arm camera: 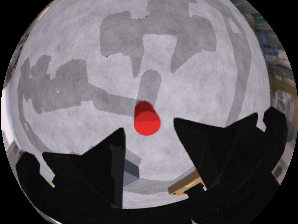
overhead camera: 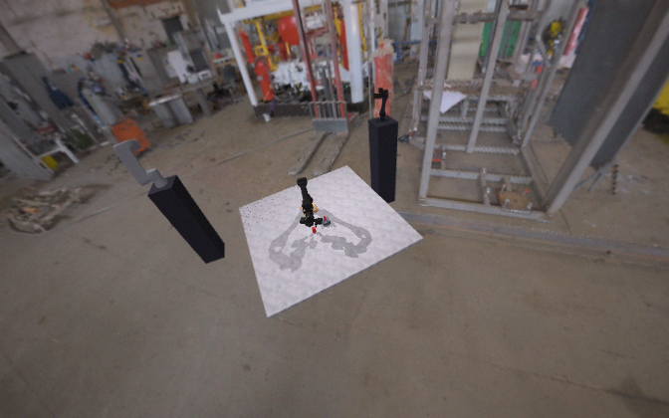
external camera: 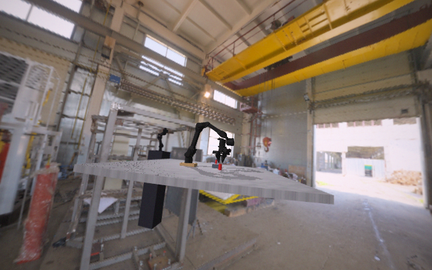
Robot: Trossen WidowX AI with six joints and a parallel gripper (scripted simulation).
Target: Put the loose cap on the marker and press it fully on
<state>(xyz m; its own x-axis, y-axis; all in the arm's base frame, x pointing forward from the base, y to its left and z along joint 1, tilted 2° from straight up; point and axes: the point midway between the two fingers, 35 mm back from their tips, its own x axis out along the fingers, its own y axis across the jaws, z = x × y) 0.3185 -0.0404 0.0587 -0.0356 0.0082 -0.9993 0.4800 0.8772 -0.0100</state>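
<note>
The red marker cap is 4 cm below my gripper tip. From my gripper tip the other things lie so: grey holder block (13 cm to the left, 6 cm behind, 4 cm below).
</note>
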